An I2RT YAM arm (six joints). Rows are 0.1 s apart.
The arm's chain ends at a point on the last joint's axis. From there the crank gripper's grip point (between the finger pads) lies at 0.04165 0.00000 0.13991 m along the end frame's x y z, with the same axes.
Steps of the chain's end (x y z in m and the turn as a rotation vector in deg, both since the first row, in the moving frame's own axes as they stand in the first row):
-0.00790 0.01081 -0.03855 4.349 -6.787 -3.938
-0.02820 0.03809 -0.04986 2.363 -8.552 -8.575
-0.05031 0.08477 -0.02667 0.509 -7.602 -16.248
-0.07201 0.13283 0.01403 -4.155 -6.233 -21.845
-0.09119 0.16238 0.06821 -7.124 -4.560 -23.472
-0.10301 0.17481 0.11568 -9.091 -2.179 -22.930
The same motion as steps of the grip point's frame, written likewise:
-0.02516 -0.00224 -0.03513 4.349 -6.787 -3.938
-0.05028 0.02761 -0.04549 2.363 -8.552 -8.575
-0.07077 0.07451 -0.02251 0.509 -7.602 -16.248
-0.08814 0.13027 0.01783 -4.155 -6.233 -21.845
-0.10204 0.16515 0.07096 -7.124 -4.560 -23.472
-0.10711 0.18134 0.11668 -9.091 -2.179 -22.930

